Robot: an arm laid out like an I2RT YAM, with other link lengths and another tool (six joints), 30 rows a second.
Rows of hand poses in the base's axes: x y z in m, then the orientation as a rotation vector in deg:
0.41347, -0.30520, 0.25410, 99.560, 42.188, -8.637
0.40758, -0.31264, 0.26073, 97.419, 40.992, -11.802
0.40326, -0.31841, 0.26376, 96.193, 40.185, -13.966
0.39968, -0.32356, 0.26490, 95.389, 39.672, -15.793
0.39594, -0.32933, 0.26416, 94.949, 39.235, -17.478
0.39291, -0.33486, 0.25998, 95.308, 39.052, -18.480
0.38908, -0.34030, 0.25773, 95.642, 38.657, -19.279
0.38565, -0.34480, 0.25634, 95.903, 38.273, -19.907
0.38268, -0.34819, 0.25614, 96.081, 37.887, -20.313
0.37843, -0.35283, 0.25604, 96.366, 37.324, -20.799
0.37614, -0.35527, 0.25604, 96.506, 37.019, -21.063
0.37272, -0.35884, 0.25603, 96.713, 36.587, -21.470
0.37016, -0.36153, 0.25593, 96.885, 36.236, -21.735
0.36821, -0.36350, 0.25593, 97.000, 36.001, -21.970
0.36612, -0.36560, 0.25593, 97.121, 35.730, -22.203
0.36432, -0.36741, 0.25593, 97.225, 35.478, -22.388
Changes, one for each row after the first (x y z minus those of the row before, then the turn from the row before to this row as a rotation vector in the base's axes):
-0.00589, -0.00744, 0.00663, -2.975, 1.140, -1.697
-0.00432, -0.00577, 0.00303, -1.791, 0.832, -1.245
-0.00358, -0.00515, 0.00114, -1.241, 0.833, -1.032
-0.00374, -0.00577, -0.00074, -0.845, 0.816, -1.033
-0.00303, -0.00553, -0.00418, 0.096, 0.562, -0.774
-0.00383, -0.00544, -0.00225, 0.054, 0.302, -0.780
-0.00343, -0.00450, -0.00139, 0.023, 0.195, -0.656
-0.00297, -0.00339, -0.00020, -0.015, 0.046, -0.509
-0.00425, -0.00464, -0.00010, 0.022, -0.002, -0.693
-0.00229, -0.00244, 0.00000, -0.001, 0.000, -0.371
-0.00342, -0.00357, -0.00001, 0.003, 0.022, -0.546
-0.00256, -0.00269, -0.00010, 0.017, -0.025, -0.410
-0.00195, -0.00197, 0.00000, 0.004, 0.022, -0.305
-0.00209, -0.00210, 0.00000, -0.001, 0.000, -0.328
-0.00180, -0.00181, 0.00000, -0.003, -0.021, -0.285

